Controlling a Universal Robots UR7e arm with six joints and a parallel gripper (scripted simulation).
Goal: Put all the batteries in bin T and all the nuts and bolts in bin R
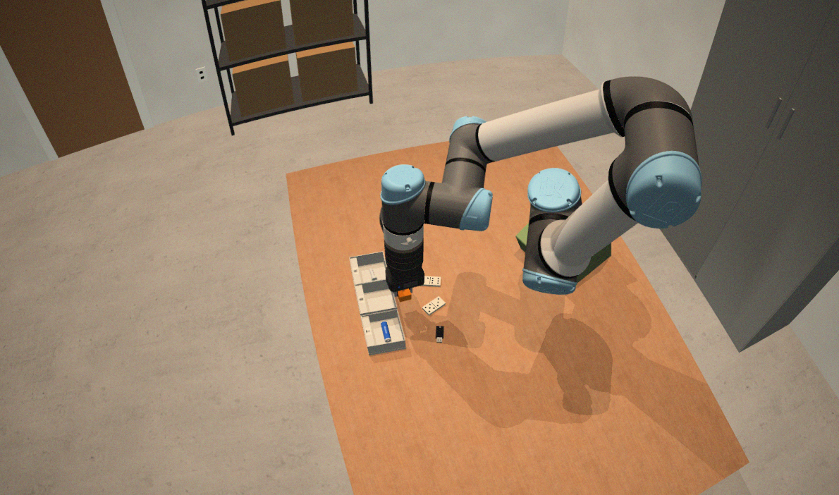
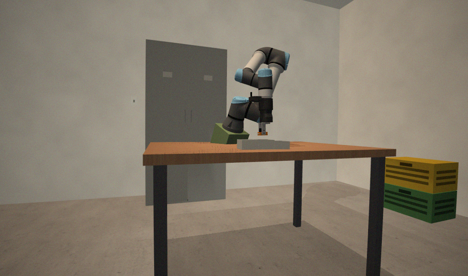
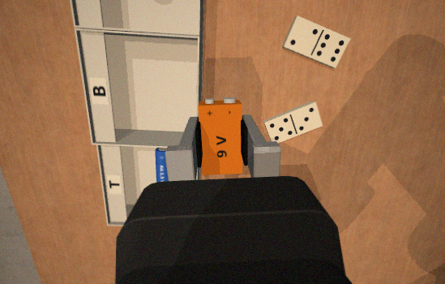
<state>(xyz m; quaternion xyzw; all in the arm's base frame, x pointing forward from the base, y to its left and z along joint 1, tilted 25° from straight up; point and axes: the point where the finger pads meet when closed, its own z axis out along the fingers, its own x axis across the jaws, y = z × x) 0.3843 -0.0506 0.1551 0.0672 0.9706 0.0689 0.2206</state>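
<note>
The blue cylindrical battery lies 70 mm below my hand, 60 mm ahead of it and 50 mm to the left of it. The rest, counted from my hand: grey bolt (110 mm to the right, 70 mm below, 30 mm ahead); orange 9 V battery (10 mm to the right, 10 mm below); grey bin row (60 mm below, 50 mm ahead, 30 mm to the right).
</note>
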